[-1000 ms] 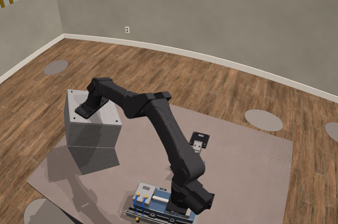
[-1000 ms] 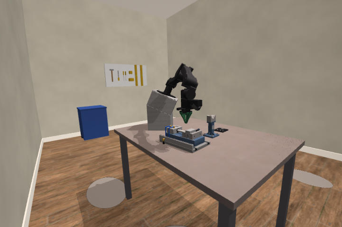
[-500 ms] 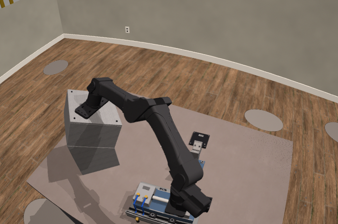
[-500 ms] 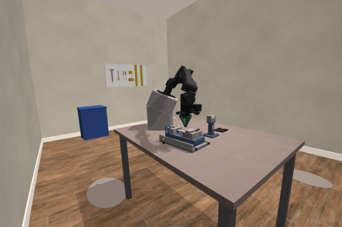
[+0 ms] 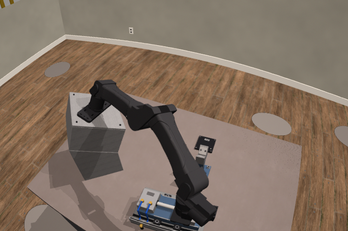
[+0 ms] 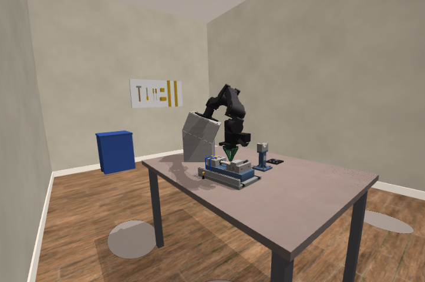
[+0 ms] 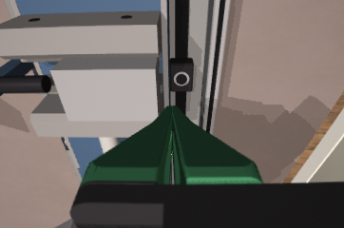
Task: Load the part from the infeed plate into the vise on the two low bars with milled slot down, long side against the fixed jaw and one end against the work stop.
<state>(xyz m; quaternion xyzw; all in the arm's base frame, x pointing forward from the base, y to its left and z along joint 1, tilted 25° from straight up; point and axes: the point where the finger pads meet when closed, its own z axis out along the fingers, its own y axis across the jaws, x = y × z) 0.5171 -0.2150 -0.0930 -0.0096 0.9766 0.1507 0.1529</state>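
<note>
Now: hand 4 cm to the right of the part, 4 cm above it and 1 cm short of it. The rest, counted from my hand: work stop rod (11 cm to the left, 3 cm below); air cylinder (16 cm behind, 5 cm to the left, 5 cm below); piston rod (8 cm behind, 5 cm to the left, 5 cm below).
</note>
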